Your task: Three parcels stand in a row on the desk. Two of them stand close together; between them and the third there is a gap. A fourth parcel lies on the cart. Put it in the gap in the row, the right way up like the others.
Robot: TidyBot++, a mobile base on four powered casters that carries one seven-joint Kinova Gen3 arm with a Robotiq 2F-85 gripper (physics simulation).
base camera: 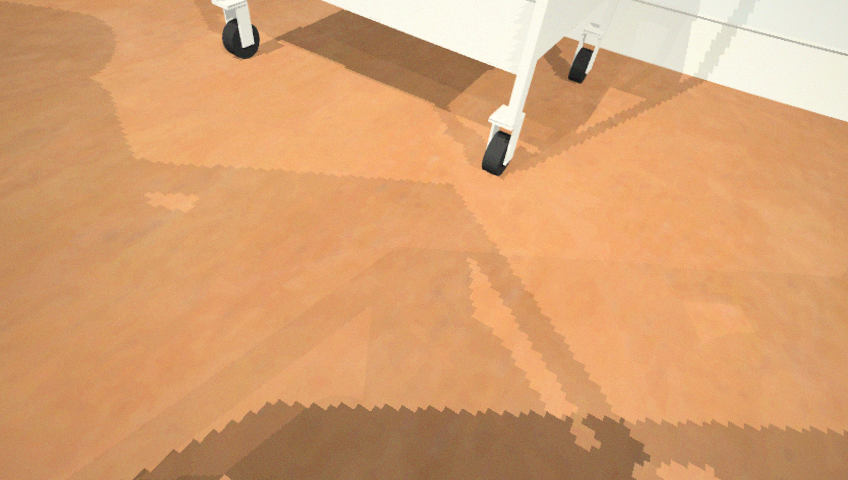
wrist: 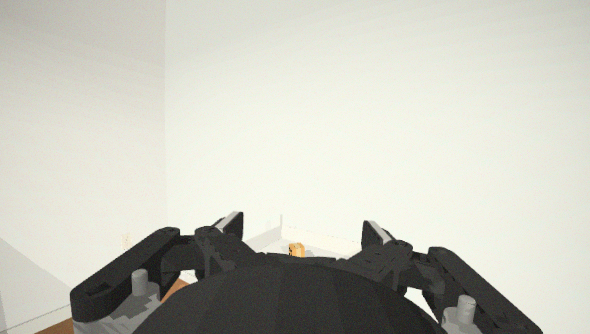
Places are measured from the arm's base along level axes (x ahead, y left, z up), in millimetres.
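Where they show: gripper, between the fingertips: (wrist: 302, 229).
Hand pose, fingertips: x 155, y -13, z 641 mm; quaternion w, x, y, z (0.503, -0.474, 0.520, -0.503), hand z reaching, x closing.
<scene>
After its pixels a point has its place.
An orange parcel (wrist: 296, 250) @[y -15, x 827, z 314 mm] lies on the white cart (base camera: 410, 29) @[y -14, x 634, z -261 mm] (wrist: 320, 236) @[y -122, x 953, z 322 mm]. In the wrist view the parcel shows low in the middle, small and beyond the gripper, its lower part hidden behind the gripper's body. My gripper (wrist: 302, 229) @[y -13, x 155, z 641 mm] is open and empty, its two fingers wide apart, well short of the parcel. In the base camera view the cart's lower side, a leg and wheels show at the top. The desk and the row of three parcels do not show in either view.
Black cart wheels (base camera: 497, 153) @[y -123, x 558, z -358 mm] (base camera: 241, 38) @[y 220, x 788, z -363 mm] (base camera: 580, 65) @[y -281, x 810, z -362 mm] stand on the orange-brown floor (base camera: 297, 267) @[y 78, x 403, z -396 mm]. A white wall (wrist: 375, 125) @[y -359, x 986, z 815 mm] rises behind the cart and meets another wall (wrist: 80, 125) @[y 1391, x 1351, z 853 mm] at a corner on the left.
</scene>
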